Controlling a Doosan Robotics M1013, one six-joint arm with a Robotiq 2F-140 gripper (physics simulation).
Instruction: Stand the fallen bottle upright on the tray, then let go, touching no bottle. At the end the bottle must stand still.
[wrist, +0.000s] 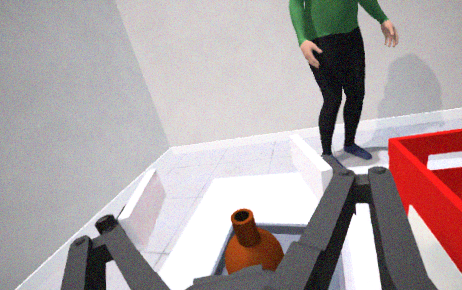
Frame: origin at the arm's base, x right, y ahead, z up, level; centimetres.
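Seen in the pictures: gripper, fingertip midpoint: (225, 166).
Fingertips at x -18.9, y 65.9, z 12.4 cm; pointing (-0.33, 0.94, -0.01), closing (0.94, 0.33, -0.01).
Note:
A point is followed by its place in that frame.
The brown bottle (254, 251) @(x -18.3, y 65.4, z 1.6 cm) shows its neck opening and rounded shoulder in the lower middle of the wrist view. It stands upright on the grey tray (292, 229) @(x -16.1, y 79.1, z -8.9 cm); its lower part is hidden behind the gripper's body. My gripper (225, 166) @(x -18.9, y 65.9, z 12.4 cm) is wide open with nothing between its two white finger pads. It is above the bottle and apart from it, with the bottle's neck showing below the gap between the pads.
A red open-topped box (425, 190) @(x -0.7, y 70.2, z 5.2 cm) is at the right edge. The white table top (250, 192) @(x -27.1, y 93.1, z -10.7 cm) surrounds the tray. A person (337, 65) in a green top and black trousers stands beyond the table, near the wall.

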